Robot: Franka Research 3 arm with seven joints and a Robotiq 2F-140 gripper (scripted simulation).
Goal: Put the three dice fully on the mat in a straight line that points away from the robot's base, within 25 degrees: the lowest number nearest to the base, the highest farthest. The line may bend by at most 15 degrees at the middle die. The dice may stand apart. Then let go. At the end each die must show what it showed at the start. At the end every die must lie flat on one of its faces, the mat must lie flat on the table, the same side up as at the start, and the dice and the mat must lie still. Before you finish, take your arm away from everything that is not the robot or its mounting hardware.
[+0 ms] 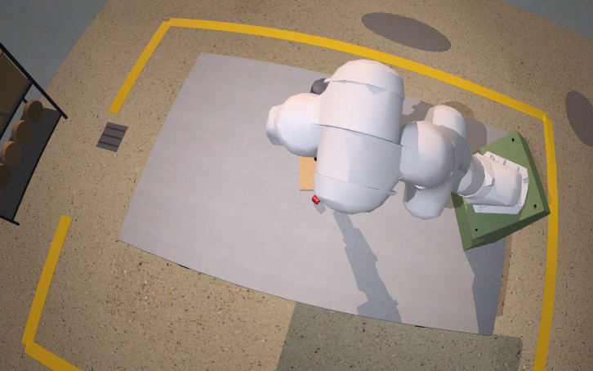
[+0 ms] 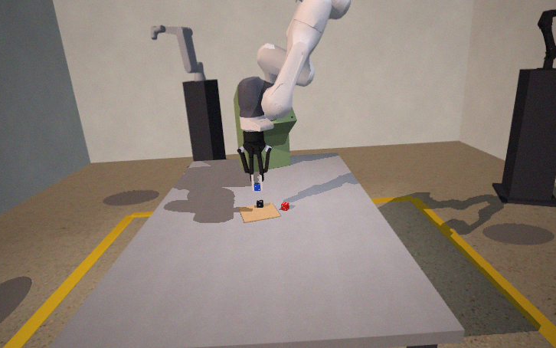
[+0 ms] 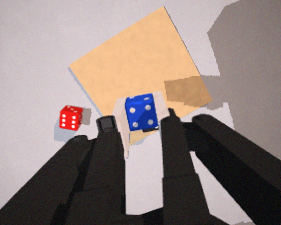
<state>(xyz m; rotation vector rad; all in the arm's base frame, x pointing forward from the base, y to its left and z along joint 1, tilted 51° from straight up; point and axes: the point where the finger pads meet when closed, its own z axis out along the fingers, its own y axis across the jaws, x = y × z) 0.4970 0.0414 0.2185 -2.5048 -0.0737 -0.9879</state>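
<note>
Right now the tan mat is 13 cm below my hand. From my hand the other things lie so: red die 12 cm below, 9 cm to the left, 5 cm behind; then black die 11 cm below, 4 cm behind, 2 cm to the right; then blue die 2 cm below.
</note>
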